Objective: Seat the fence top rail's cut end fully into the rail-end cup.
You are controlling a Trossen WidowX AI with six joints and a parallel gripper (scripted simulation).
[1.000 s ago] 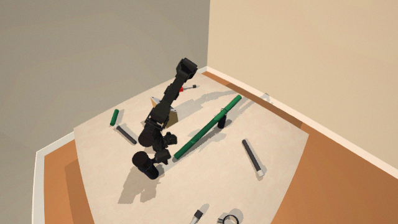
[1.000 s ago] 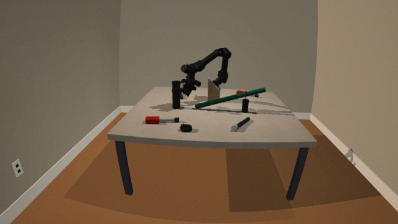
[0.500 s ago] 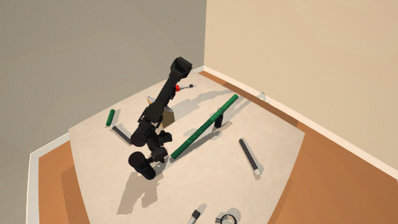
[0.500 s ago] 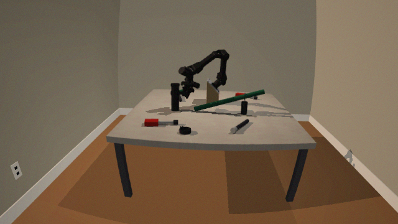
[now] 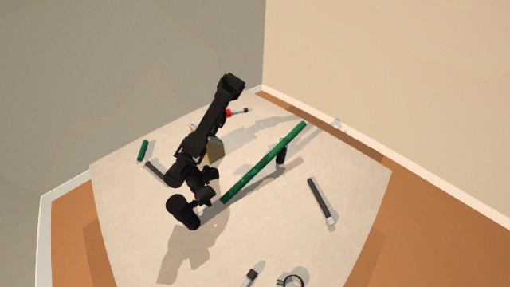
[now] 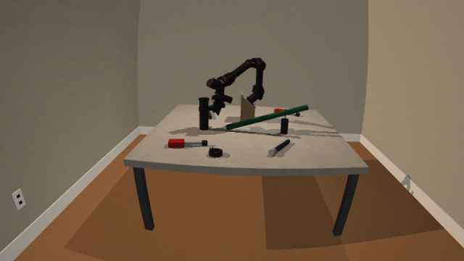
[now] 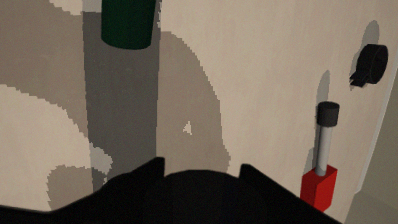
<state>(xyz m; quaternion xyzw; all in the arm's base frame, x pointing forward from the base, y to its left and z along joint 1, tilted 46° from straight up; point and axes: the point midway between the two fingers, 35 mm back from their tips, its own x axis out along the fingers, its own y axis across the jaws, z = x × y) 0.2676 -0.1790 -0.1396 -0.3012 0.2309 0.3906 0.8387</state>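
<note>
The black rail-end cup is 3 cm above my gripper tip, 2 cm to the right of it and 2 cm behind it. Round my gripper tip: short green tube 60 cm behind, 9 cm below, 7 cm to the right; black ring 40 cm ahead, 9 cm below.
</note>
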